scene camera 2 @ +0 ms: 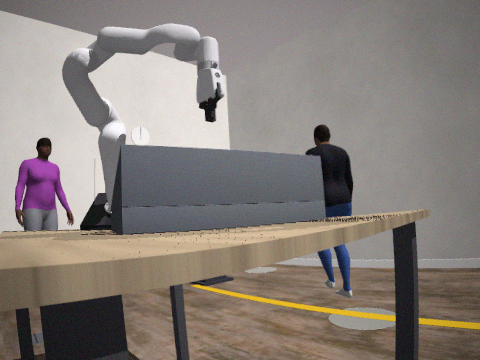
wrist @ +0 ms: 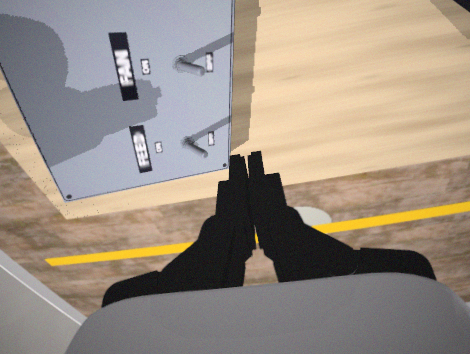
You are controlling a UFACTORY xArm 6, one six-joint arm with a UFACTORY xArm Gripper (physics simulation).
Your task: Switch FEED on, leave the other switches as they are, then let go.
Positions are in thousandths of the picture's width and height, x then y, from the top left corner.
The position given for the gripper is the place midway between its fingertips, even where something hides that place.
In view: the gripper (scene camera 2: 439, 338) and a grey switch panel (scene camera 2: 328, 526).
The gripper is seen too in the wrist view (wrist: 531, 496). The grey switch panel is seen too in the wrist view (wrist: 224, 292).
